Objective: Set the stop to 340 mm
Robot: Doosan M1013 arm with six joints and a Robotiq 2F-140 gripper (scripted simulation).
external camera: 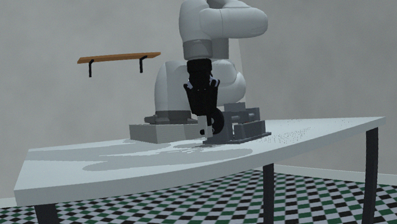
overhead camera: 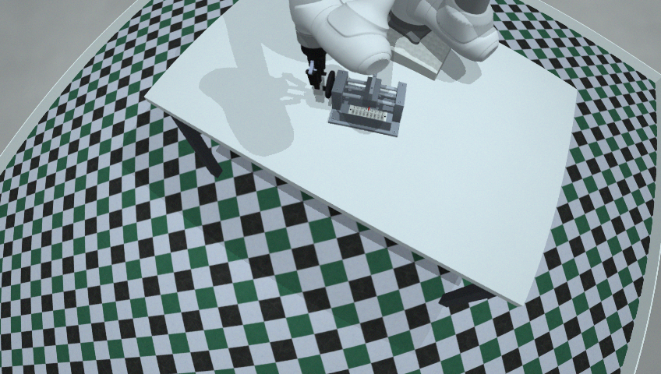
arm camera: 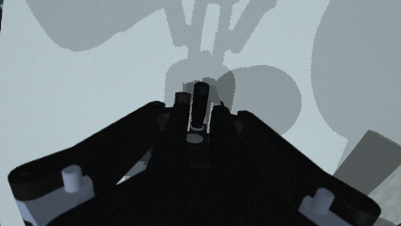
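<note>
Right now the sliding stop block is 14 cm to the left of my hand, 6 cm behind it and 3 cm above it. Also, from my hand: black handwheel 2 cm to the left, 1 cm below, 1 cm behind.
</note>
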